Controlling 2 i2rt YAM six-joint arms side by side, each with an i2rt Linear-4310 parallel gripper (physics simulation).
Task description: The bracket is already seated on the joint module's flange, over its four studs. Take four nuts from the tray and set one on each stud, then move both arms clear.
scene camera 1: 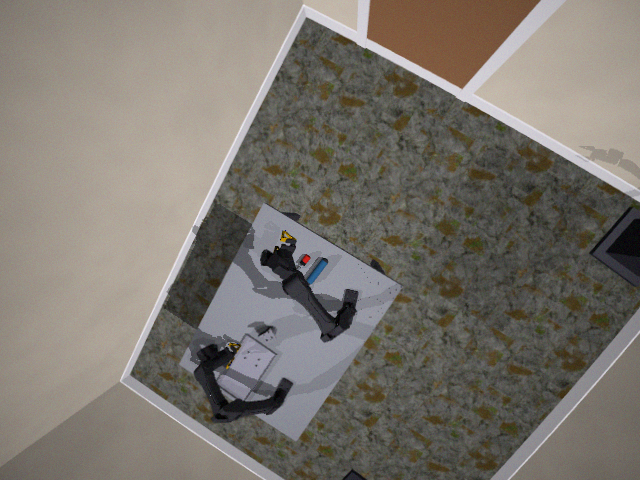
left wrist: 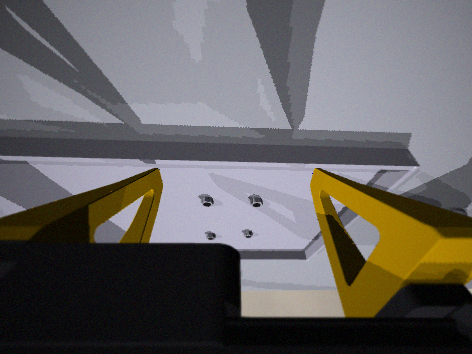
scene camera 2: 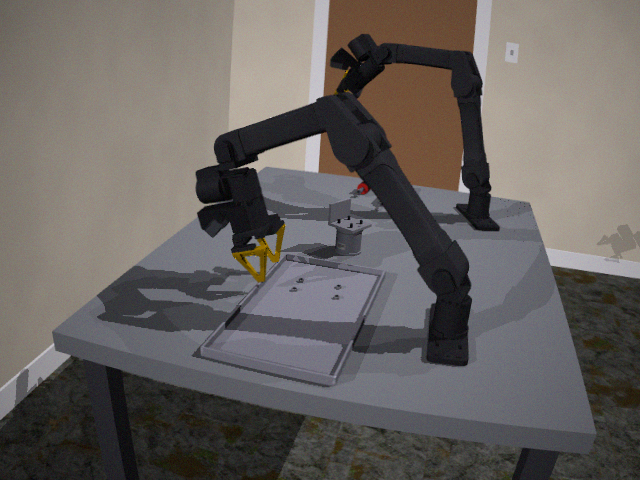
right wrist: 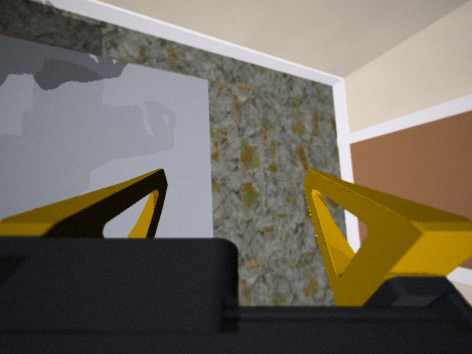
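Seen in the pictures: left gripper, fingertip midpoint: point(scene camera 1: 237, 351) point(left wrist: 236, 176) point(scene camera 2: 269, 271); right gripper, fingertip midpoint: point(scene camera 1: 280, 238) point(right wrist: 235, 176); left arm's base at its link origin: point(scene camera 1: 281, 392) point(scene camera 2: 447, 334); right arm's base at its link origin: point(scene camera 1: 348, 306) point(scene camera 2: 476, 218).
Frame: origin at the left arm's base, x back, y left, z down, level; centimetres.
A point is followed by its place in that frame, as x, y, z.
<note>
The grey bracket point(scene camera 2: 339, 212) {-26.1, -34.1, -8.5} sits on the joint module point(scene camera 2: 348, 243) point(scene camera 1: 266, 334), its dark studs point(scene camera 2: 351, 225) {-22.7, -30.4, -7.1} standing up with no nuts visible on them. The shallow tray point(scene camera 2: 268, 372) {-27.2, 19.8, -0.1} point(left wrist: 200, 151) {-36.6, -8.7, -0.8} holds several small nuts: two point(left wrist: 206, 201) {-30.4, -8.3, -0.9} point(left wrist: 256, 201) {-30.1, -12.7, -0.8} in one row and two point(left wrist: 210, 235) {-22.0, -7.6, -0.7} point(left wrist: 248, 233) {-22.5, -12.2, -0.7} in another. In scene camera 2 they appear as two pairs point(scene camera 2: 300, 280) {-29.7, -12.3, -0.8} point(scene camera 2: 337, 286) {-22.1, -11.8, -0.9}. My left gripper point(scene camera 2: 269, 270) {-35.8, -11.0, -2.3} point(left wrist: 236, 176) {-35.8, -11.0, -2.3} point(scene camera 1: 233, 356) {-35.8, -11.0, -2.3} is open and empty, above the tray's left edge. My right gripper point(right wrist: 235, 176) {-38.4, -90.6, -26.2} point(scene camera 1: 282, 242) {-38.4, -90.6, -26.2} is open and empty, high over the table's far end.
A red-ended object point(scene camera 1: 305, 259) {-25.6, -82.0, -3.2} point(scene camera 2: 362, 188) {-26.1, -77.7, -2.0} and a blue cylinder point(scene camera 1: 317, 270) {-16.9, -80.1, -4.0} lie near the right arm. The joint module stands just beyond the tray's far edge. The left arm point(scene camera 2: 403, 201) {-10.9, -0.6, -23.1} arches over the table, right of the module in scene camera 2.
</note>
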